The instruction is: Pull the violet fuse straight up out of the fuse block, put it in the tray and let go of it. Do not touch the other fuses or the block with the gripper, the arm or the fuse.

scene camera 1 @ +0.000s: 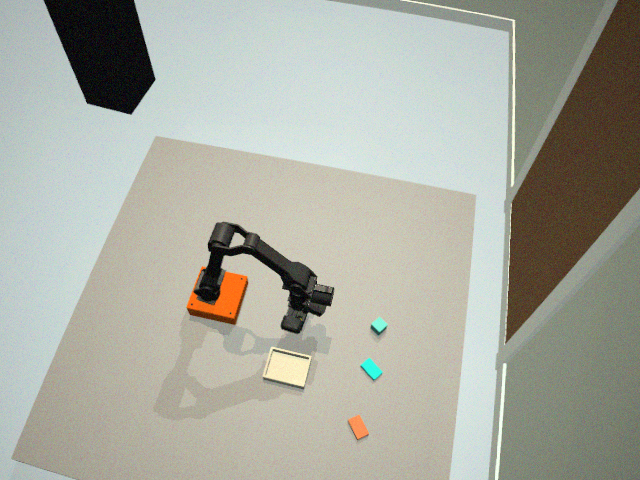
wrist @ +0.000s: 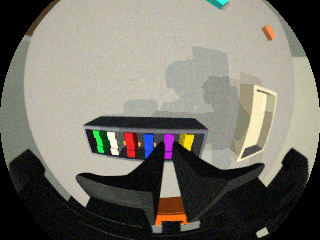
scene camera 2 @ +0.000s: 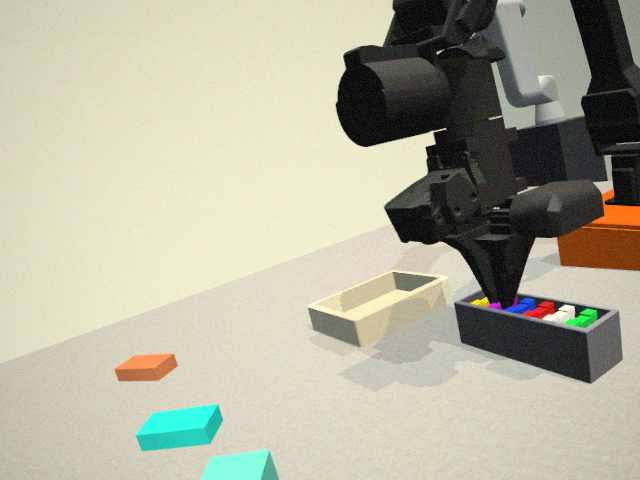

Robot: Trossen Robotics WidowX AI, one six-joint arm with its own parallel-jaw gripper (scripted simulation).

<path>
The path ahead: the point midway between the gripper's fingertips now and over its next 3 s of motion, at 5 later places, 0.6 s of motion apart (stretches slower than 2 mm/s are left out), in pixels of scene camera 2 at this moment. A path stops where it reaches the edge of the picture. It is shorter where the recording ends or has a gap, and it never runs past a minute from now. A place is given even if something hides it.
My gripper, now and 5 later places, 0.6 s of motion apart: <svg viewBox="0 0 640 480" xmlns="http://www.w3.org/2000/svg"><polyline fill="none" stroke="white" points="502,306 500,297 498,288 497,278 496,267 488,244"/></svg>
</path>
